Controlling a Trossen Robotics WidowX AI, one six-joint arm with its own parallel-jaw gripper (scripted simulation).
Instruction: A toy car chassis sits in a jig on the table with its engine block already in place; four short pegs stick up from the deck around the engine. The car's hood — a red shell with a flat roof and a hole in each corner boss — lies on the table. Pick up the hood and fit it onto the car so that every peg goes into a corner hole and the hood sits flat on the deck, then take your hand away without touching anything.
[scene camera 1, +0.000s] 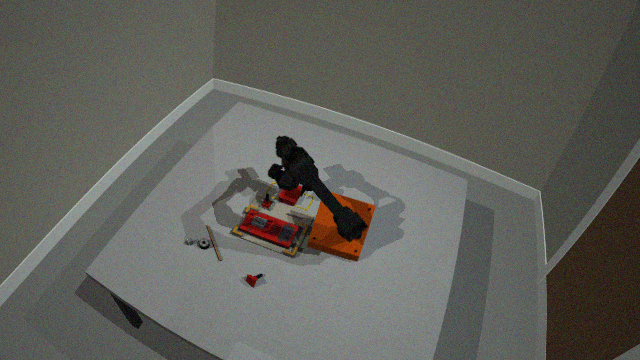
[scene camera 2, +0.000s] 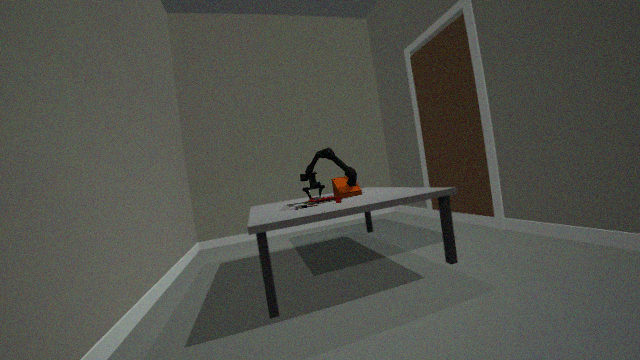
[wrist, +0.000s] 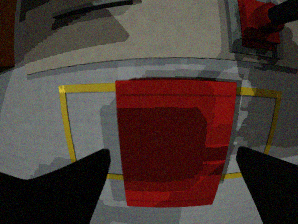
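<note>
There's a red hood (wrist: 174, 133) here, and as for my gripper (wrist: 176, 156), it's open and holding nothing.
</note>
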